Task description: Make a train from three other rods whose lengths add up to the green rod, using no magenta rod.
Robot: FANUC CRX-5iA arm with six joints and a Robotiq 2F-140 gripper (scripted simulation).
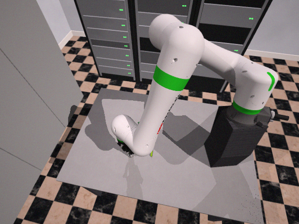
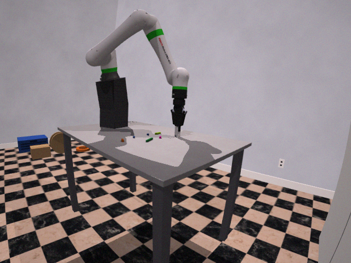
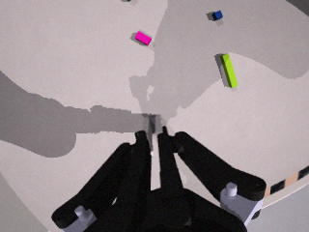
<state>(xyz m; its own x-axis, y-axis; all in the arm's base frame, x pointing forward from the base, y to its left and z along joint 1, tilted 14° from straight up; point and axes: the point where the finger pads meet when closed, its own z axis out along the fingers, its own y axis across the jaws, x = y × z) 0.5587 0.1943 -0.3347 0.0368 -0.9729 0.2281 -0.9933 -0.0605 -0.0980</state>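
Now: the lime rod 12 cm behind my hand, 6 cm to the right of it and 3 cm below it. From my hand the other things lie so: magenta rod: 13 cm to the right, 3 cm below, 1 cm behind; grey rod: 3 cm below; green rod: 22 cm to the right, 3 cm below, 2 cm ahead.
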